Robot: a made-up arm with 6 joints.
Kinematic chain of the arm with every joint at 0, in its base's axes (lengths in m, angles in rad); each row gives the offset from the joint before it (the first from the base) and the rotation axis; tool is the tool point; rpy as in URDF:
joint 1: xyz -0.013 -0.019 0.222 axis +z
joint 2: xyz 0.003 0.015 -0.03 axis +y
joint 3: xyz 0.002 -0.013 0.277 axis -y
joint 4: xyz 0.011 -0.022 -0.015 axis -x
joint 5: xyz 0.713 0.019 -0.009 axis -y
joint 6: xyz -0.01 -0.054 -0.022 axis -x
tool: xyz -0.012 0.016 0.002 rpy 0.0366 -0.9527 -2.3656
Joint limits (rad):
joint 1: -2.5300..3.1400
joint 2: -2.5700..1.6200
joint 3: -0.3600..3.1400
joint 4: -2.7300..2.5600
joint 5: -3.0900..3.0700
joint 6: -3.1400..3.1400
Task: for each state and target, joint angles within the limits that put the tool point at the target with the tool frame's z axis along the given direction. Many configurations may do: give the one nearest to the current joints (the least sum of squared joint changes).
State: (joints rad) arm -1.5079 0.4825 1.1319 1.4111 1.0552 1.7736
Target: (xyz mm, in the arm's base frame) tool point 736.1 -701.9 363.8 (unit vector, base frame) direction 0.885 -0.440 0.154
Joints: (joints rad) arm -0.6655 1.2682 1.3728 1.2372 1.1893 2.3217
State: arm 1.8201 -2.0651 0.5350 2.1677 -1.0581 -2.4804
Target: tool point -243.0 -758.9 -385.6 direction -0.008 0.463 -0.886
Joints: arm 1.2933 -2.4640 1.1965 2.3122 -1.2389 -2.5326
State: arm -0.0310 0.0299 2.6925 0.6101 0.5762 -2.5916
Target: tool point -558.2 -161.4 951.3 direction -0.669 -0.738 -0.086
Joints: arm 0.1153 -0.1254 2.3119 0.4057 0.6847 -2.5336
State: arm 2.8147 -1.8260 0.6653 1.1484 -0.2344 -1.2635
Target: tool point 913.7 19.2 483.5 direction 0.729 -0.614 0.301
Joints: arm 3.1400 -1.3735 1.4225 1.2462 -0.3380 -0.5204
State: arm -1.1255 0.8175 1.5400 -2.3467 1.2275 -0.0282
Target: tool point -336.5 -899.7 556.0 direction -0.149 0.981 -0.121
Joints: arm -1.9371 0.8849 1.1672 -2.1453 1.8323 -0.3379
